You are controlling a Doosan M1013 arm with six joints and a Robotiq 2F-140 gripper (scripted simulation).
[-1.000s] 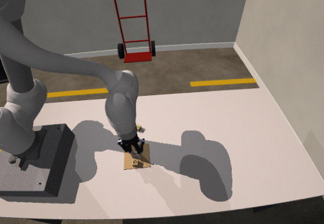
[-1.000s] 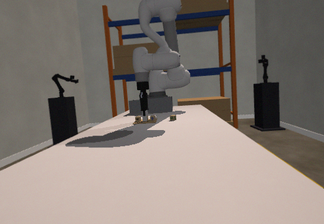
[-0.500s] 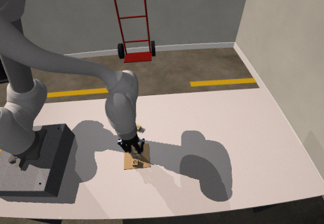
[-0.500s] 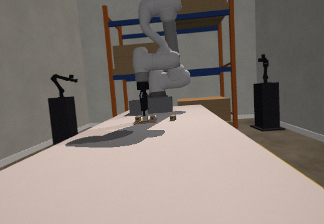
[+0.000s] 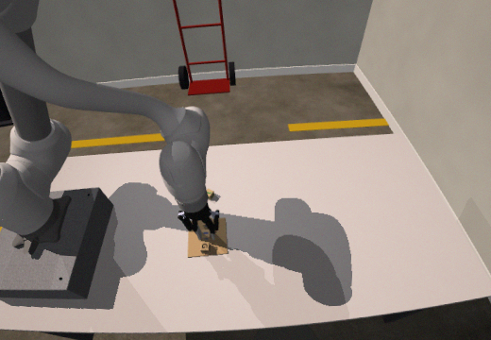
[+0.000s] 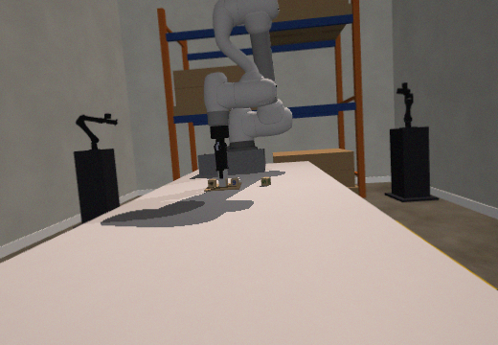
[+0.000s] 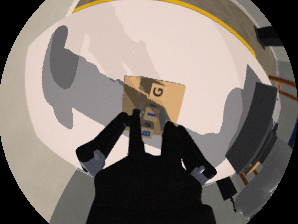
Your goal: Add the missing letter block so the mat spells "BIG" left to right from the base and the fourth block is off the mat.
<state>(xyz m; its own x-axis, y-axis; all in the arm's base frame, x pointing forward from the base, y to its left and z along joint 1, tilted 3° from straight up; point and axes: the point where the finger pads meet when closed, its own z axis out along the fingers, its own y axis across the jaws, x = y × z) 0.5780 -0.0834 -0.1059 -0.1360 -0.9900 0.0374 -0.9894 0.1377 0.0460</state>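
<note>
The tan mat is 40 mm below my hand. Also, from my hand: block marked g: 50 mm to the right, 20 mm below, 10 mm behind.
</note>
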